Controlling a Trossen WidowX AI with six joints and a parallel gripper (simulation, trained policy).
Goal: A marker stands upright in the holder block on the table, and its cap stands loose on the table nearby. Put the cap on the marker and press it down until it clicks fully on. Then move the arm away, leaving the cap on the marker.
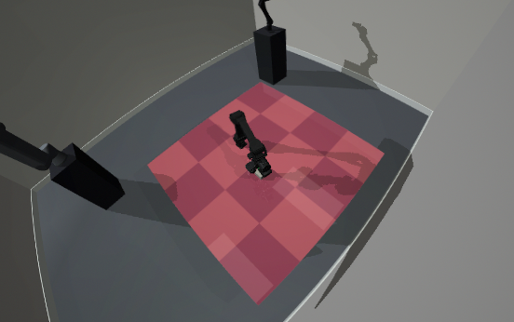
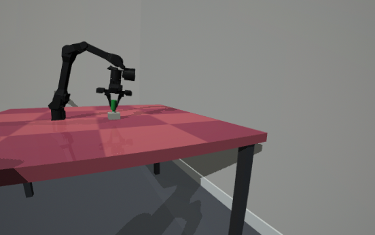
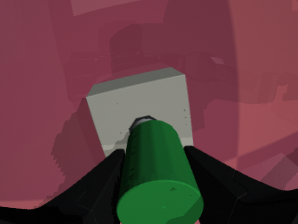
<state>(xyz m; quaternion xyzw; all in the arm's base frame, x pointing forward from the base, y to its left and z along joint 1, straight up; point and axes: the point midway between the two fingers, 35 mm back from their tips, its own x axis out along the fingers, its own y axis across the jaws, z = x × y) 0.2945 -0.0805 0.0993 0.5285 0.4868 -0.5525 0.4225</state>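
The green cap is 1 cm above my gripper tip. The rest, counted from my gripper tip: holder block 5 cm below.
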